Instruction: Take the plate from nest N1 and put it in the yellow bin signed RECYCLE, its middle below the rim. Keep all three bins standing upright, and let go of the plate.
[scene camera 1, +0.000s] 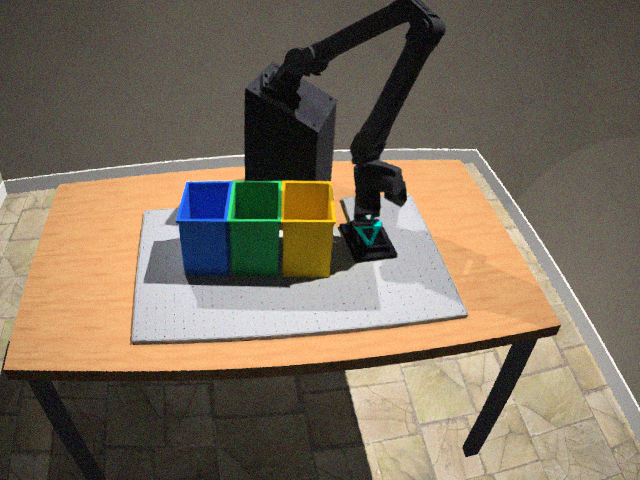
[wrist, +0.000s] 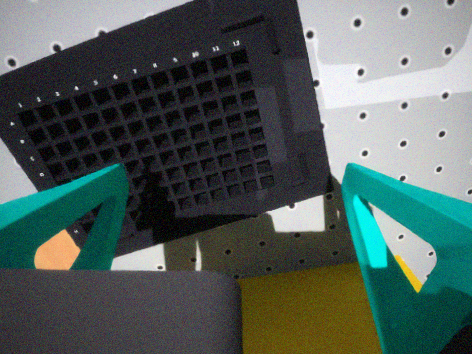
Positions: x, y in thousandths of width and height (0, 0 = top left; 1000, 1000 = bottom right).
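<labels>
A blue bin is out of frame in the wrist view, but you'd find it in scene camera 1 (320, 484). It's the same with a green bin: it's out of frame in the wrist view, and it shows in scene camera 1 (398, 447). A yellow bin shows in scene camera 1 (482, 449) and also in the wrist view (702, 855). As for my gripper, it's there in scene camera 1 (577, 491) and in the wrist view (499, 496).
</labels>
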